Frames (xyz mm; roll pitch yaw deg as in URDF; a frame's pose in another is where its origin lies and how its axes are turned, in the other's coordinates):
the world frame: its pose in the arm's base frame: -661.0 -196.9 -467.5 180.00 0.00 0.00
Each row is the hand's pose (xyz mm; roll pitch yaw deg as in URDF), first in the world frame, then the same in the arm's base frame.
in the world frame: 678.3 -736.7 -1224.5 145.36 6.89 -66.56
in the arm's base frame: 17.3 539.8 757.0 -34.64 -6.89 66.56
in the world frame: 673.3 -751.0 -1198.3 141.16 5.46 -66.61
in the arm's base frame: 12.3 554.1 730.8 -38.84 -5.46 66.61
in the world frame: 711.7 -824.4 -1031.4 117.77 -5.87 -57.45
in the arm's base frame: 50.7 627.5 563.9 -62.23 5.87 57.45
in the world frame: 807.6 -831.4 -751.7 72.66 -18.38 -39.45
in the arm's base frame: 146.6 634.5 284.2 -107.34 18.38 39.45
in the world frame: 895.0 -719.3 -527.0 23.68 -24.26 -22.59
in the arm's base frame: 234.0 522.4 59.5 -156.32 24.26 22.59
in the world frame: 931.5 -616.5 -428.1 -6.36 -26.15 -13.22
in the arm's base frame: 270.5 419.6 -39.4 173.64 26.15 13.22
